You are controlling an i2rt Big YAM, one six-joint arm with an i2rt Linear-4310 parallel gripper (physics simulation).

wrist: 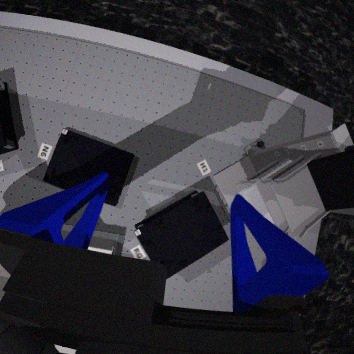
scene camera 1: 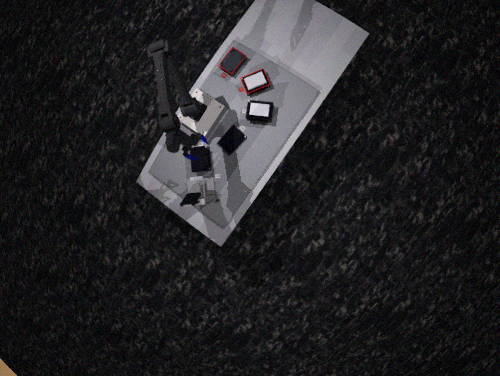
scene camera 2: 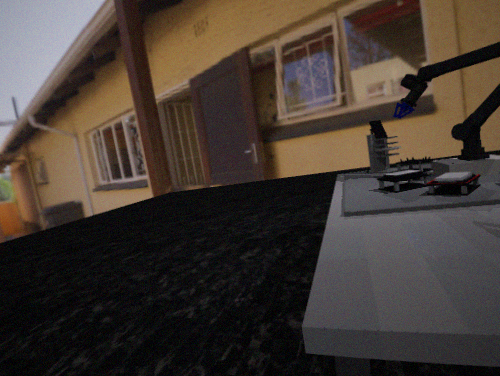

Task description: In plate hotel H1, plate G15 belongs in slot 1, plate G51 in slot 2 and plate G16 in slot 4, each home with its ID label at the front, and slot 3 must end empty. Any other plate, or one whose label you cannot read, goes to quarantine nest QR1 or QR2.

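Places are measured from the arm's base along level axes (x ahead, y left, z up), in centimetres.
Pixels of known places: gripper, fingertip midpoint: (wrist: pixel 171 189) (scene camera 1: pixel 203 152) (scene camera 2: pixel 396 117); arm's base, link origin: (scene camera 1: pixel 197 111) (scene camera 2: pixel 473 158).
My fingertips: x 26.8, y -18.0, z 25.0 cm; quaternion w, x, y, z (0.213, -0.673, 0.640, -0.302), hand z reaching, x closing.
Observation:
For each thing: its top centre in the pictures, then the offset to it from my fingertips.
- black tilted panel, top centre: (scene camera 1: pixel 186 200) (scene camera 2: pixel 377 120) dx +5.8, dy -26.8, dz +1.8 cm
- white plate, top centre: (scene camera 2: pixel 453 175) (scene camera 1: pixel 255 80) dx -5.2, dy +54.3, dz -25.7 cm
- red-edged nest, top centre: (scene camera 1: pixel 232 60) dx -26.6, dy +59.1, dz -26.5 cm
- dark square nest marked N6, top centre: (wrist: pixel 87 166) (scene camera 1: pixel 231 139) dx +1.8, dy +13.6, dz -29.3 cm
- dark square unit, top centre: (wrist: pixel 185 237) (scene camera 2: pixel 414 157) (scene camera 1: pixel 198 158) dx -9.0, dy -8.3, dz -23.5 cm
Hotel H1 (scene camera 1: pixel 203 190) (scene camera 2: pixel 376 154) (wrist: pixel 300 192) is a grey tower with thin shelves. A black tilted panel (scene camera 1: pixel 190 199) (scene camera 2: pixel 378 129) (wrist: pixel 334 180) is at its top. Which slots hold plates cannot be told, and no plate ID can be read. A white plate (scene camera 1: pixel 256 80) (scene camera 2: pixel 453 177) sits on a red-edged nest; another (scene camera 1: pixel 260 109) (scene camera 2: pixel 401 173) sits on a black nest. The other red-edged nest (scene camera 1: pixel 233 61) has a dark top. My gripper (scene camera 1: pixel 198 148) (scene camera 2: pixel 404 110) (wrist: pixel 171 189) is open and empty, above the work area beside H1.
A dark square nest marked N6 (scene camera 1: pixel 232 139) (wrist: pixel 90 166) and another dark square unit (scene camera 1: pixel 201 159) (wrist: pixel 182 232) stand between the arm's base plate (scene camera 1: pixel 212 115) and H1. The latter is seen between the fingers in the wrist view. The bench edge (scene camera 1: pixel 280 150) runs along the far side.

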